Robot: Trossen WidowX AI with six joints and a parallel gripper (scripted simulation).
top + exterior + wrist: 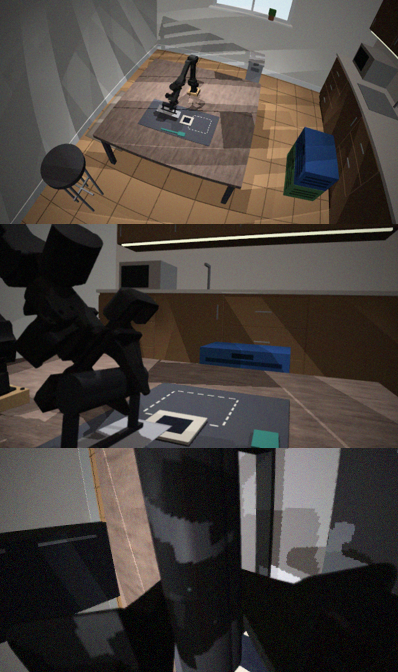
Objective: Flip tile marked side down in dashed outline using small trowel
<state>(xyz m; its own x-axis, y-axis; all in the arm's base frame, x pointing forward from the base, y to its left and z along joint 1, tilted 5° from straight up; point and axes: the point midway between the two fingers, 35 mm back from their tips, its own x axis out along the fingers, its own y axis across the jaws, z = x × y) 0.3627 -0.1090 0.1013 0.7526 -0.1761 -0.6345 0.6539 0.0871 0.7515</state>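
My gripper tip is now 1 cm short of the grey mat, 8 cm to the right of it and 11 cm above it. From my gripper tip the other things lie so: trowel (3 cm behind, 1 cm below); then tile (1 cm behind, 15 cm to the left, 9 cm below); then teal tool (15 cm ahead, 9 cm to the left, 9 cm below).
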